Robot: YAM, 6 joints.
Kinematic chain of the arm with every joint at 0, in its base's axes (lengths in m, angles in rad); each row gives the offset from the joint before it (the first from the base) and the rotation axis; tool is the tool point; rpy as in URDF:
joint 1: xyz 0 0 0.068 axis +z
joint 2: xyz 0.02 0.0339 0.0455 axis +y
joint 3: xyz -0.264 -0.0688 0 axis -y
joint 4: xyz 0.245 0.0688 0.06 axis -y
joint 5: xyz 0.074 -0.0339 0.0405 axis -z
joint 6: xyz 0.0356 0 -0.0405 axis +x
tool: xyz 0 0 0 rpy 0 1.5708 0
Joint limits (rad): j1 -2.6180..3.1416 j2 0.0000..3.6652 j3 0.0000..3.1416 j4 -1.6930..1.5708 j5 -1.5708..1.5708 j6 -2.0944..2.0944
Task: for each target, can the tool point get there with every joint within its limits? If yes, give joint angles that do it. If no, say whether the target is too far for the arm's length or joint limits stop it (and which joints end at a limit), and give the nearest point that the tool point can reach.
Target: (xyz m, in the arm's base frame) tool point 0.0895 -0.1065 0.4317
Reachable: yes | joints -1.0811 0.9941 1.4576 -1.2382 -0.9495 -0.3960
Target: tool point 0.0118 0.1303 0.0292
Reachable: yes | joints 1.4794 2.0809 0.5322 -0.8877 -0.0044 1.4474
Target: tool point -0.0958 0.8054 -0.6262
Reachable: no: too far | nearest point -0.0584 0.4910 -0.2841 | short by 0.466 m
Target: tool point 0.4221 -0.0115 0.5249
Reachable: yes | joints -0.0976 2.4690 2.8827 1.2156 -0.9872 -0.7770
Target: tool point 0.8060 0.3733 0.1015
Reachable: no: too far | nearest point 0.5860 0.2714 0.1049 | short by 0.242 m
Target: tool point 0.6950 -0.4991 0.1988
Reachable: no: too far | nearest point 0.5220 -0.3748 0.1771 | short by 0.214 m
